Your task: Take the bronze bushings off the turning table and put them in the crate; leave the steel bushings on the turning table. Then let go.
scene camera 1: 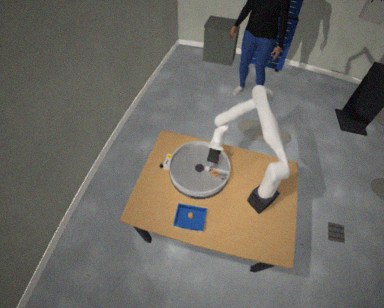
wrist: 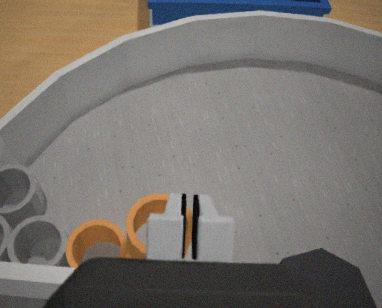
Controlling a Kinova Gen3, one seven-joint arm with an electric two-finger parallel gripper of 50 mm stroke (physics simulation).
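Places are measured from the arm's base along level axes (x ahead, y left, z up), in metres.
Pixels of known places: gripper, fingertip midpoint: (scene camera 1: 209,171) (wrist: 188,216); arm's base, origin of the base link: (scene camera 1: 265,191).
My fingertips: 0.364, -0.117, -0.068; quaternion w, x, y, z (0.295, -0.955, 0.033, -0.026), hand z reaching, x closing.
Note:
Ahead of a thing's pixels: the offset from my fingertips to its top centre, as dx, dy, dz. "spot": to the spot under its first point. Level surfaces: height alone.
The grey round turning table {+0.075, -0.038, -0.039} (scene camera 1: 187,182) (wrist: 260,130) holds the loose bushings. My gripper (scene camera 1: 208,168) (wrist: 188,216) is shut on the wall of a bronze bushing {-0.015, -0.005, +0.004} (wrist: 135,227), one finger inside the ring and one outside; the bushing is partly hidden by the finger. A second bronze bushing {-0.047, -0.008, -0.021} (wrist: 95,231) stands upright just left of it in the wrist view. Steel bushings {spot: -0.098, +0.007, -0.025} (scene camera 1: 223,176) (wrist: 37,229) stand further left there; another steel bushing {-0.101, +0.028, -0.021} (wrist: 40,197) is behind them. The blue crate {+0.067, +0.321, -0.050} (scene camera 1: 198,224) (wrist: 240,9) stands beside the turning table, with one bronze bushing {+0.068, +0.303, -0.063} (scene camera 1: 191,215) in it.
A pale bar {spot: -0.075, -0.025, -0.005} (wrist: 30,272) runs beside the bushings on the turning table. The turning table's raised rim {spot: -0.058, +0.117, -0.014} (wrist: 95,67) lies between the bushings and the crate. A small white and yellow box {spot: +0.302, -0.044, -0.043} (scene camera 1: 168,161) is at its left. A person (scene camera 1: 262,30) stands behind the wooden table {dz -0.099} (scene camera 1: 240,225).

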